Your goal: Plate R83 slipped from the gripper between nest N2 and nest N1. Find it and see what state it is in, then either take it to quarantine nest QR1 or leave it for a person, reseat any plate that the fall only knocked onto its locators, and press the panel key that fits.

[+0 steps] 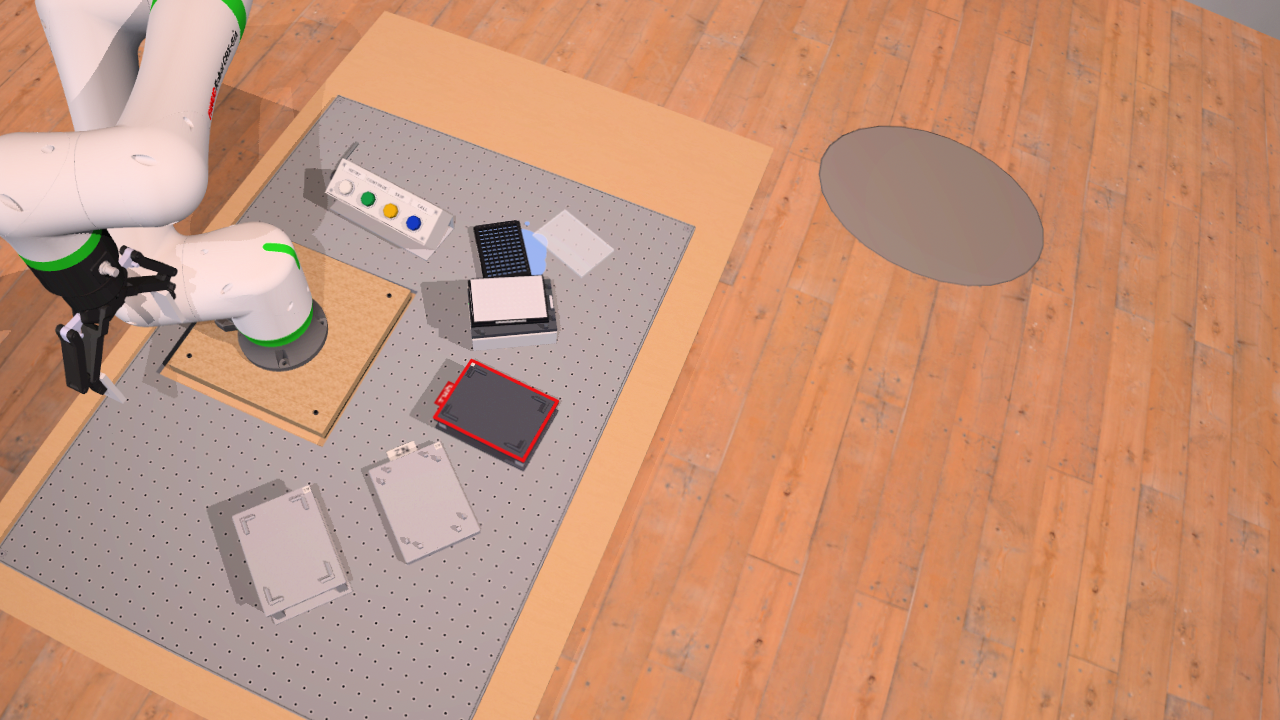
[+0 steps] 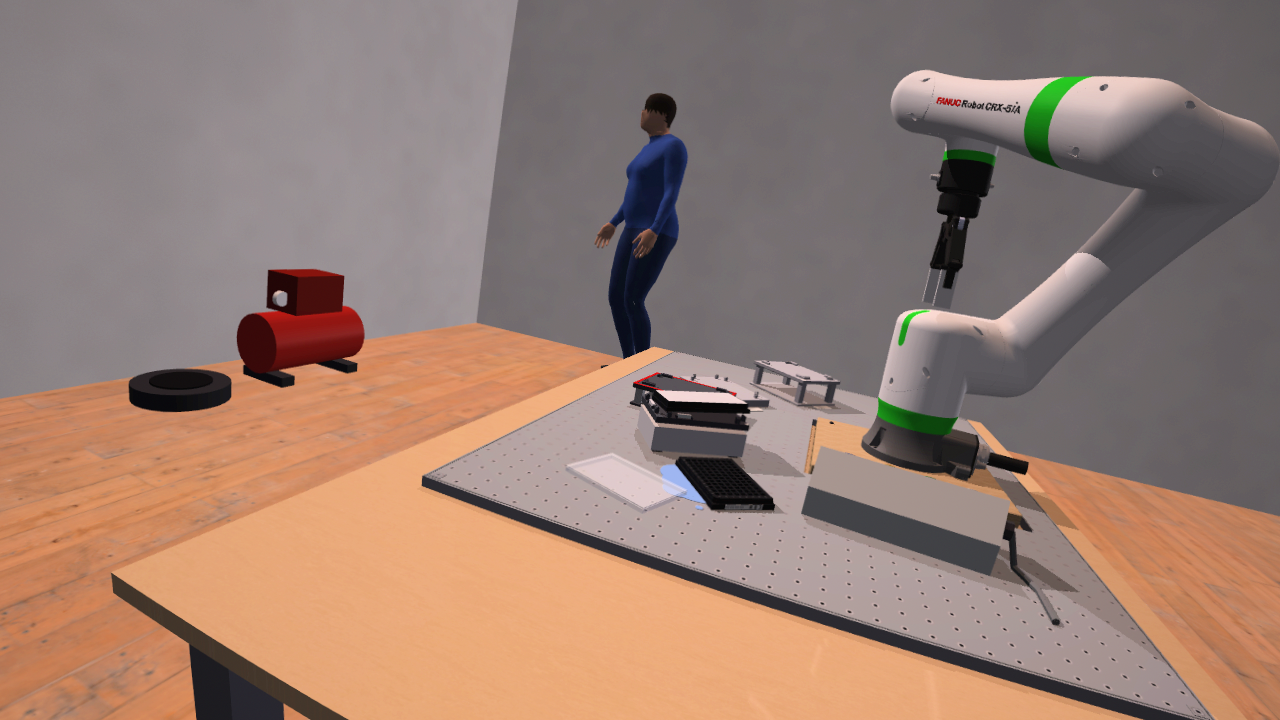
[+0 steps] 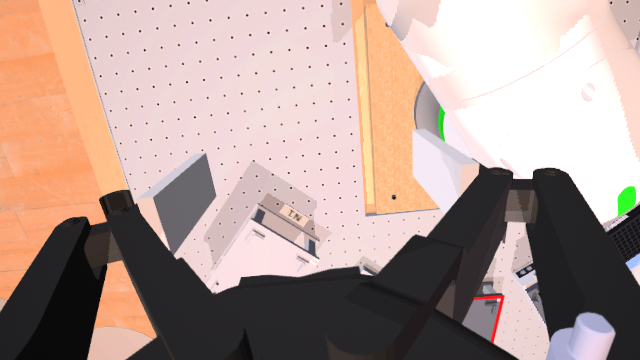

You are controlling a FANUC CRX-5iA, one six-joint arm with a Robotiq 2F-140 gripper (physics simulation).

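Seen in the pictures: gripper, fingertip midpoint: point(image 1: 145, 356) point(image 2: 935, 305) point(image 3: 310, 164); arm's base, origin of the base link: point(image 1: 283, 332) point(image 2: 904, 455).
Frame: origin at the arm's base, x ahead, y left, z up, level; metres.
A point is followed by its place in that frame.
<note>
A black multiwell plate point(image 1: 502, 248) @(x 0.203, y 0.352, z 0.000 m) point(image 2: 723, 483) @(x 0.196, y 0.371, z -0.001 m) lies flat, wells up, on the board; its label is unreadable. A blue puddle point(image 1: 536, 252) @(x 0.253, y 0.388, z -0.014 m) point(image 2: 680, 483) @(x 0.246, y 0.388, z -0.013 m) touches its side. A clear lid point(image 1: 572, 241) @(x 0.295, y 0.442, z -0.007 m) point(image 2: 626, 480) @(x 0.292, y 0.450, z -0.007 m) lies apart. A white-topped plate point(image 1: 508, 299) @(x 0.299, y 0.238, z 0.063 m) point(image 2: 702, 399) @(x 0.287, y 0.258, z 0.065 m) sits on a grey-based unit, looking slightly tilted. Nest N1 point(image 1: 290, 550) @(x 0.276, y -0.285, z 0.043 m) point(image 2: 796, 368) @(x 0.278, y -0.313, z 0.043 m) point(image 3: 270, 250) @(x 0.220, y -0.265, z 0.043 m), nest N2 point(image 1: 424, 505) @(x 0.384, y -0.111, z 0.002 m) and red-edged QR1 point(image 1: 496, 411) @(x 0.390, y 0.073, z 0.025 m) point(image 3: 481, 320) @(x 0.356, y 0.102, z 0.025 m) hold no plate. The panel point(image 1: 384, 204) @(x 0.005, y 0.277, z 0.055 m) has white, green, yellow and blue keys. My gripper point(image 1: 143, 335) @(x 0.017, y -0.211, z 0.253 m) point(image 2: 938, 291) @(x 0.017, y -0.211, z 0.253 m) point(image 3: 310, 164) @(x 0.017, y -0.211, z 0.253 m) is open, empty, high beside the arm's base.
The wooden base plate point(image 1: 358, 358) @(x 0.135, y 0.033, z -0.002 m) point(image 3: 395, 150) @(x 0.068, y -0.091, z -0.001 m) carries the arm. The panel's grey back point(image 2: 904, 510) @(x -0.014, y 0.339, z 0.029 m) stands near it. A person point(image 2: 651, 192) stands behind the table. A red compressor point(image 2: 304, 331), a black ring point(image 2: 147, 391) and a grey disc point(image 1: 930, 205) are on the floor.
</note>
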